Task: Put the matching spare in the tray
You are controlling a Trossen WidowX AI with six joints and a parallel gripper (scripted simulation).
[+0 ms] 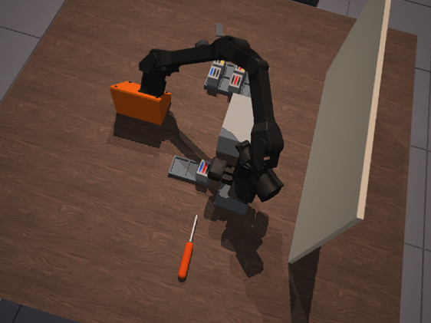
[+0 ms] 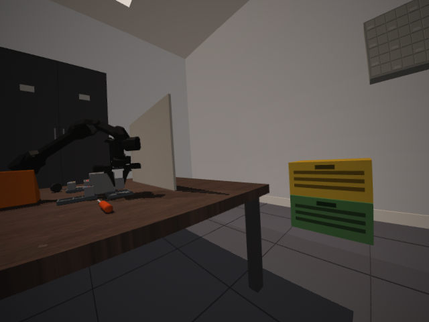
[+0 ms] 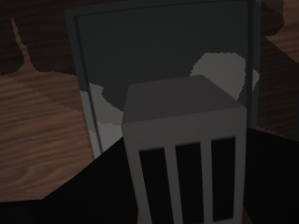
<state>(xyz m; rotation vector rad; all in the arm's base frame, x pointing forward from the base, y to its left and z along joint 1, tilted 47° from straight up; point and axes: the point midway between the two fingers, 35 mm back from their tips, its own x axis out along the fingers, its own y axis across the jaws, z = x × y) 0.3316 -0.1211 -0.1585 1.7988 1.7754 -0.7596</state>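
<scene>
My gripper tip is now 30 mm above the grey tray. The rest, counted from my gripper tip: mounted unit: 200 mm to the left, 40 mm behind, 10 mm above; beige panel: 200 mm ahead, 190 mm to the left, 190 mm above; grey spare: 20 mm above.
</scene>
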